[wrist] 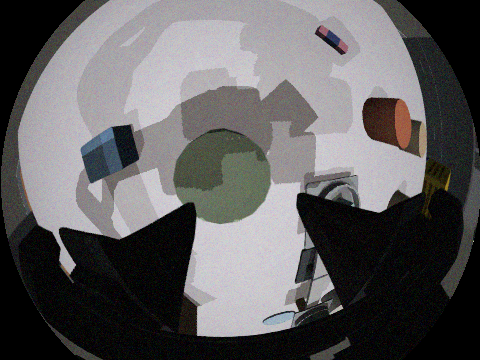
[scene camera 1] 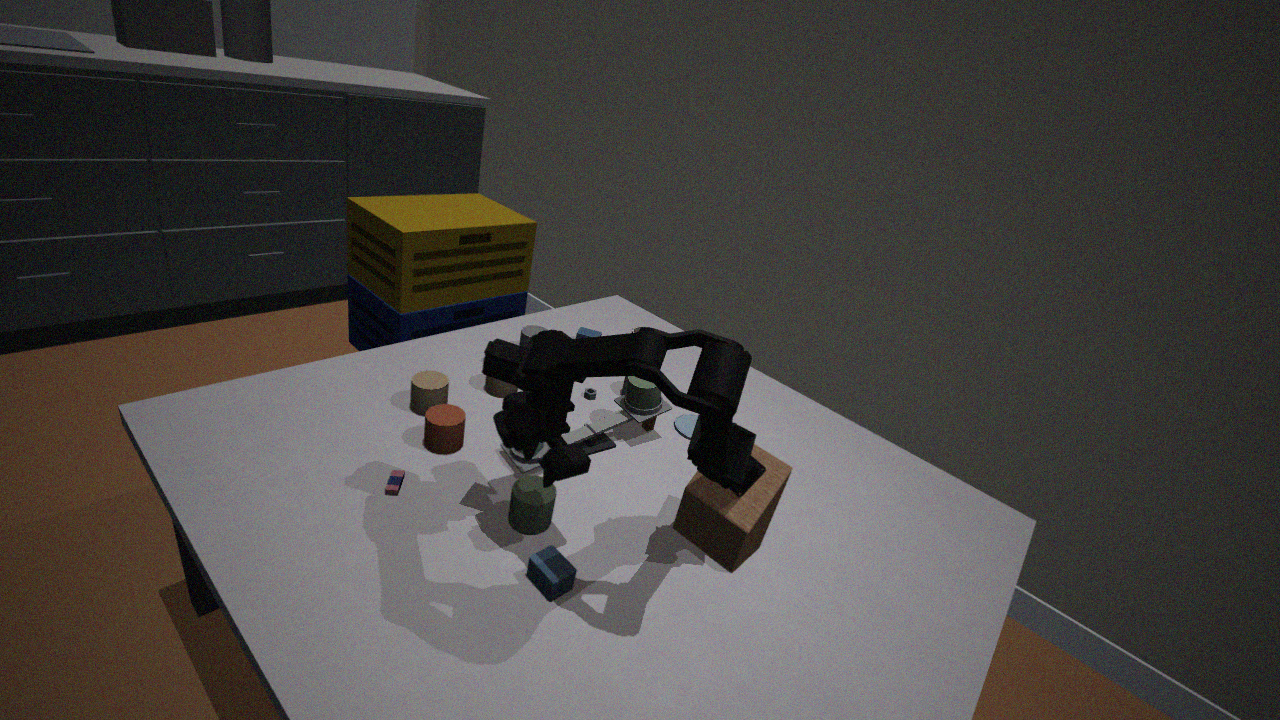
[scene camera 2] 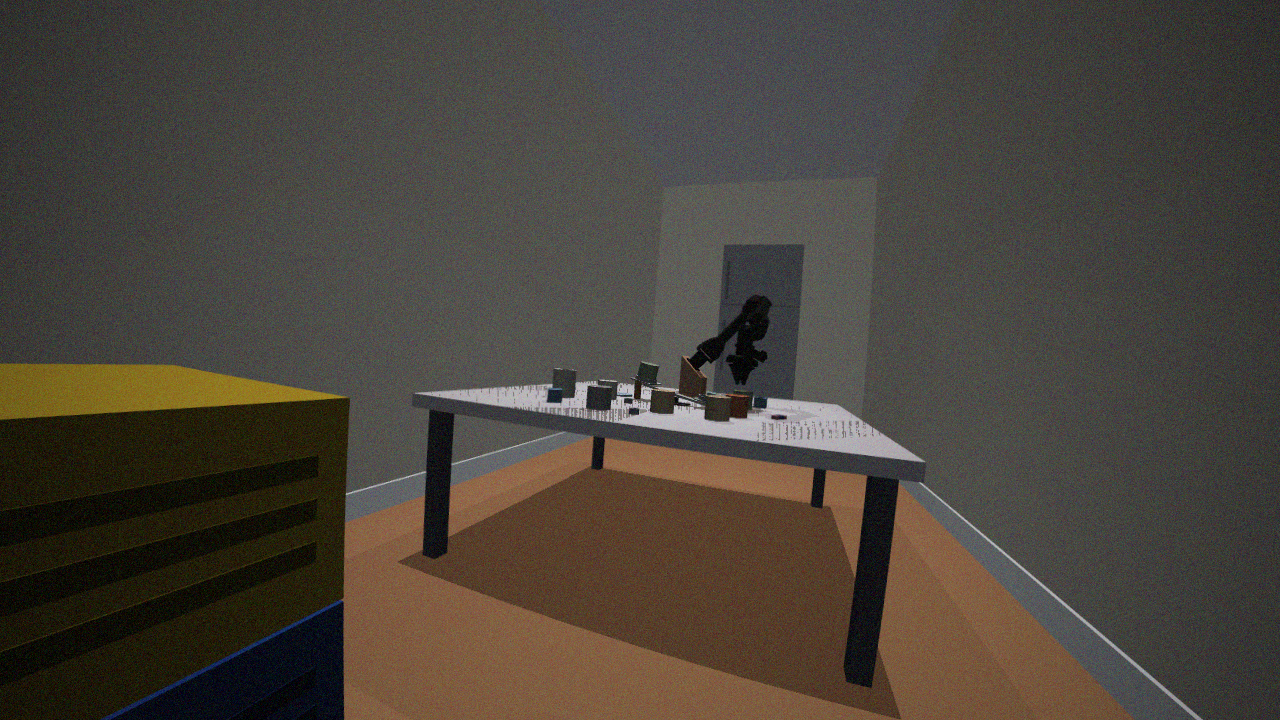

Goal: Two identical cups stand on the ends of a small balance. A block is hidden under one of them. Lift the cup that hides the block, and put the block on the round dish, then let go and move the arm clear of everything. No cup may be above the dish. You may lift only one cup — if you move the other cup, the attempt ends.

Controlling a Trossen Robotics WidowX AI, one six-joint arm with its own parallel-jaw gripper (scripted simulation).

Path:
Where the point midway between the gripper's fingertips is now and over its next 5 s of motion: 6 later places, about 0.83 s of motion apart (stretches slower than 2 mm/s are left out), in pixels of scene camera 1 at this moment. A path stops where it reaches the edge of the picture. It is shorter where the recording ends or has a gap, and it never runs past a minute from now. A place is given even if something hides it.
My gripper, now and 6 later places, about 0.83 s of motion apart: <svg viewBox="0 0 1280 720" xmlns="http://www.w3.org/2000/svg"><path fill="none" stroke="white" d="M537 472L534 452L533 438L534 427L533 430L531 445L537 410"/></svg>

